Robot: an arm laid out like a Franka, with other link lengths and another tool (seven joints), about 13 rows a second.
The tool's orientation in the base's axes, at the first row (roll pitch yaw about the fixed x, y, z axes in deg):
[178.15 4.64 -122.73]
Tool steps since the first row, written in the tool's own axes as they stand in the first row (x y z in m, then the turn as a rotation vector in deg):
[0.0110 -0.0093 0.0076 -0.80 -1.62 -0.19]
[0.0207 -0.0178 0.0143 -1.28 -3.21 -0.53]
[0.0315 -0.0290 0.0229 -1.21 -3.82 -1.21]
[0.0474 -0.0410 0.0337 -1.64 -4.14 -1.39]
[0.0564 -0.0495 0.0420 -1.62 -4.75 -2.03]
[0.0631 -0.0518 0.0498 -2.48 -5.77 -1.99]
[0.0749 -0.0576 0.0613 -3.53 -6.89 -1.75]
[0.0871 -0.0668 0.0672 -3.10 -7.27 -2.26]
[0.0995 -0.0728 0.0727 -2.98 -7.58 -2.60]
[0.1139 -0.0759 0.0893 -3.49 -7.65 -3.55]
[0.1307 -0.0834 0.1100 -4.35 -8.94 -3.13]
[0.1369 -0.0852 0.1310 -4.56 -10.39 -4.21]
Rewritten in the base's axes. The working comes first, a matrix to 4 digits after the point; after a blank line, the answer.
The tool's axes in the first row as the columns of a matrix, in the base's axes (used below as rounded here):
[-0.5389 -0.8422 0.0166]
[-0.8385 0.5382 0.0855]
[-0.0809 0.0322 -0.9962]

[0.0020 -0.0136 -0.0088 1.79 -0.22 0.20]
[0.0041 -0.0257 -0.0165 3.38 -0.70 0.53]
[0.0078 -0.0401 -0.0263 3.85 -1.14 1.18]
[0.0095 -0.0589 -0.0387 4.35 -0.97 1.38]
[0.0120 -0.0703 -0.0480 4.84 -1.37 2.00]
[0.0104 -0.0765 -0.0564 6.16 -1.20 2.00]
[0.0092 -0.0886 -0.0690 7.68 -0.90 1.81]
[0.0104 -0.1032 -0.0761 7.76 -1.51 2.27]
[0.0089 -0.1164 -0.0828 7.95 -1.80 2.59]
[0.0040 -0.1287 -0.1006 8.26 -1.49 3.57]
[0.0016 -0.1451 -0.1228 9.82 -1.43 3.18]
[0.0002 -0.1494 -0.1443 11.14 -2.13 4.23]

